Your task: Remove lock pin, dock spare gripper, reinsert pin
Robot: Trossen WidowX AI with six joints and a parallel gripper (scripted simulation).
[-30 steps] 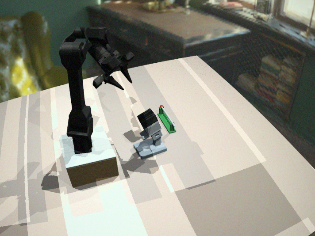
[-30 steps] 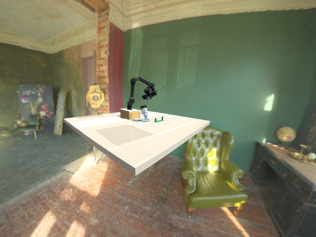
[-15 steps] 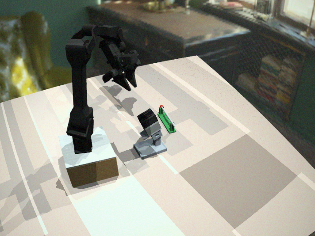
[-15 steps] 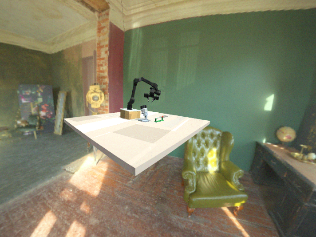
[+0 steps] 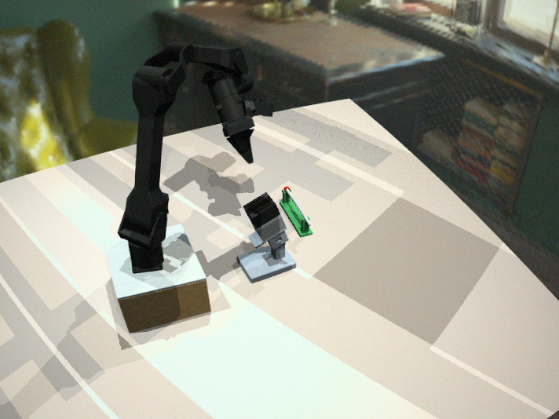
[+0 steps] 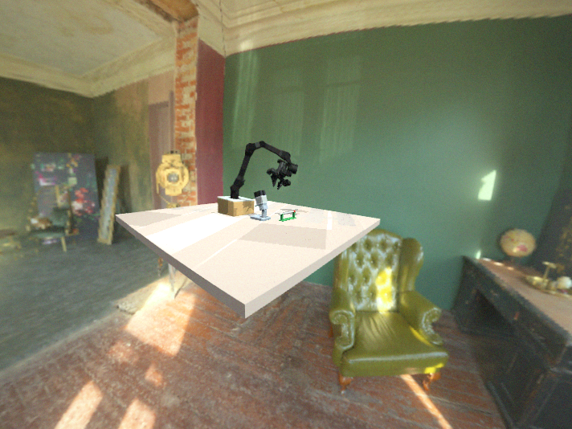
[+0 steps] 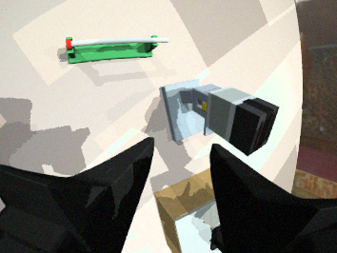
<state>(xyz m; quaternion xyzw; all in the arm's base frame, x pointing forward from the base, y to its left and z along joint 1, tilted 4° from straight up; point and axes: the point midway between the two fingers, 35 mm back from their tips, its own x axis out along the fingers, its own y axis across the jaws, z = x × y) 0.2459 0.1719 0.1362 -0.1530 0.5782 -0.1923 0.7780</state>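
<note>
The green rack is 110 mm ahead of my gripper tip, 20 mm to the left of it and 170 mm below it. Also, from my gripper tip: spare gripper: 10 mm ahead, 120 mm to the right, 70 mm below; then grey mount: 10 mm ahead, 120 mm to the right, 140 mm below.
</note>
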